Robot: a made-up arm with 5 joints. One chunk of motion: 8 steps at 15 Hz.
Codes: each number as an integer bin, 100 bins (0 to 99) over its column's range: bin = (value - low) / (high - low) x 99, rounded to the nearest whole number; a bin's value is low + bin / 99 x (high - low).
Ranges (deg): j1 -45..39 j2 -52..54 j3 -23..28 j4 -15..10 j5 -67..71
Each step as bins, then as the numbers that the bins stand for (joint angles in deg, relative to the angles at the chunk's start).
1 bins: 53 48 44 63 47
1 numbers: -0.03 -0.61 -0.33 0.91 -1.48
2 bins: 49 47 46 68 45
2 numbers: -3.42 -1.68 0.70 2.17 -4.27
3 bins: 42 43 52 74 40
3 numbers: -9.36 -5.96 3.79 3.69 -11.24
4 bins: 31 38 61 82 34
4 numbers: -18.70 -11.31 8.42 5.71 -19.61
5 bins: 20 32 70 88 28
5 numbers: -28.03 -17.74 13.06 7.22 -27.97
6 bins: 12 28 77 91 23
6 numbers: -34.82 -22.02 16.67 7.98 -34.94
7 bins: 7 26 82 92 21
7 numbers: -39.06 -24.16 19.24 8.23 -37.73
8 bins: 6 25 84 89 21
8 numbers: -39.91 -25.23 20.27 7.47 -37.73
